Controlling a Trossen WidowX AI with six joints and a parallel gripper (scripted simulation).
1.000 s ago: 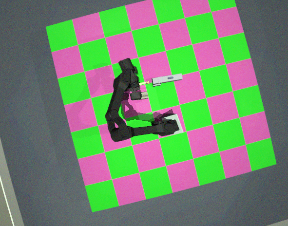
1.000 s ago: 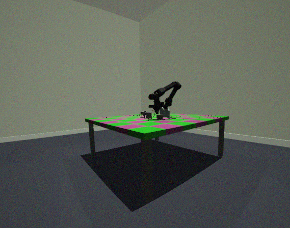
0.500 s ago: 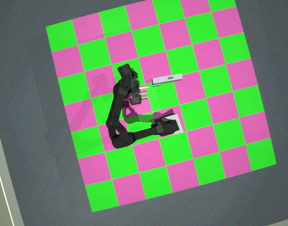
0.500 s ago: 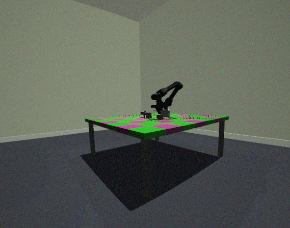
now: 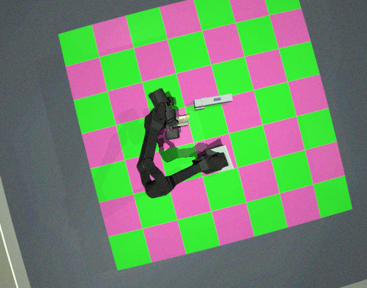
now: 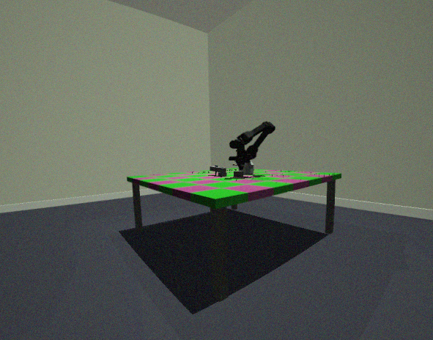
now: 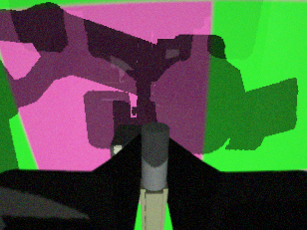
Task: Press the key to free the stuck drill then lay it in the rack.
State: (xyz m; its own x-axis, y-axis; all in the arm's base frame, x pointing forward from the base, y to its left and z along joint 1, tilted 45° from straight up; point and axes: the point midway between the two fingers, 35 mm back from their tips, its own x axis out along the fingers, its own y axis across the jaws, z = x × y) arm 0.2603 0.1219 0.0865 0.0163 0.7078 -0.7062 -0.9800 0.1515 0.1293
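Now: gripper tip 4 cm to the left of the drill, 3 cm below it and 1 cm past it. Round my gripper tip: small dark pin (25 cm to the right, 1 cm ahead); then grey holder block (22 cm to the right, 2 cm ahead, 1 cm below); then rack (4 cm to the right, 4 cm below, 2 cm behind).
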